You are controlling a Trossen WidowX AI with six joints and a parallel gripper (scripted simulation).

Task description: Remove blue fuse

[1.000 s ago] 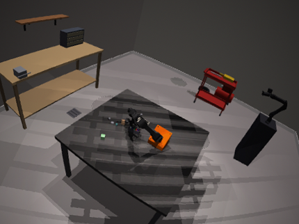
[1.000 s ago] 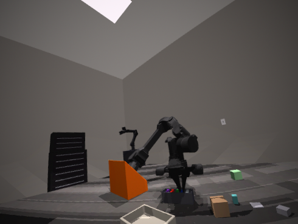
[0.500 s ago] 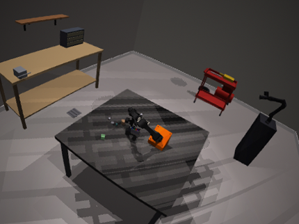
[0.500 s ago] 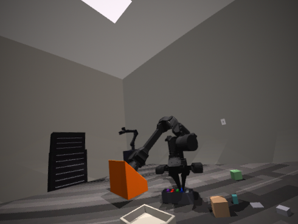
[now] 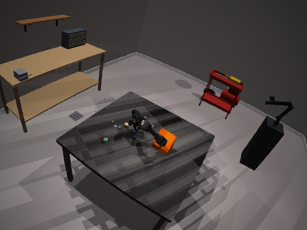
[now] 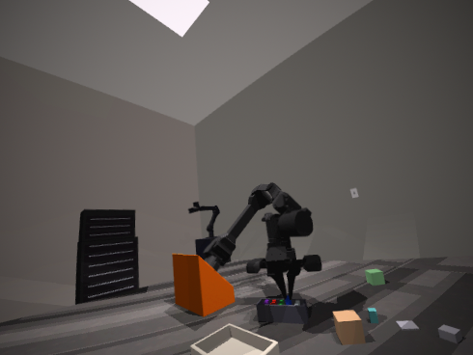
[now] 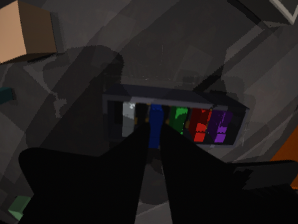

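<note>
Right now my gripper tip is 190 mm to the left of the white tray, 40 mm above it and 20 mm past it. Also, from my gripper tip: blue fuse 10 mm below.
</note>
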